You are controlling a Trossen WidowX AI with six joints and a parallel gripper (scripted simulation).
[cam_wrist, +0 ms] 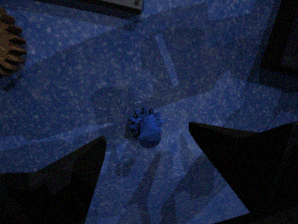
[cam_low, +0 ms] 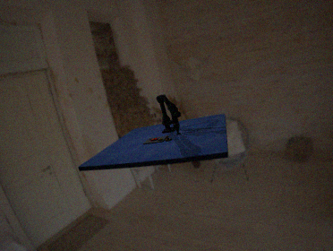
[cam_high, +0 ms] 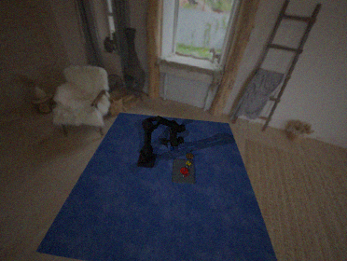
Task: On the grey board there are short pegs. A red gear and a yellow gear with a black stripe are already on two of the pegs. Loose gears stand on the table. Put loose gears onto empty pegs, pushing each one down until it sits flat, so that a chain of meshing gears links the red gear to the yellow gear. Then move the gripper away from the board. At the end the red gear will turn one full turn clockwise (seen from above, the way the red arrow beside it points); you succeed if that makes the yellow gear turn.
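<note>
The yellow gear lies 170 mm to the right of my gripper tip, 130 mm ahead of it and 10 mm below it. The rest, counted from my gripper tip: blue gear (10 mm below); grey board (230 mm to the right, 80 mm ahead, 20 mm below); brown gear (150 mm ahead, 90 mm to the right, 10 mm below).
</note>
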